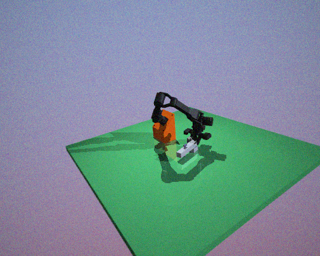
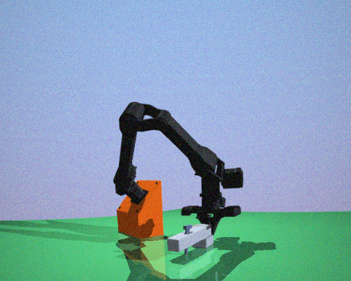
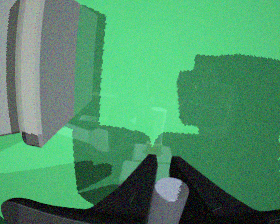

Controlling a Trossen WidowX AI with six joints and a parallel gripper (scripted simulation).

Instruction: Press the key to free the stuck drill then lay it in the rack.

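My gripper tip is 2 cm short of the drill, 5 cm to the left of it and 3 cm below it. From my gripper tip the other things lie so: pale grey block 4 cm ahead, 11 cm to the right, 2 cm above; then slim blue-grey key 5 cm ahead, 13 cm to the right, 3 cm above.
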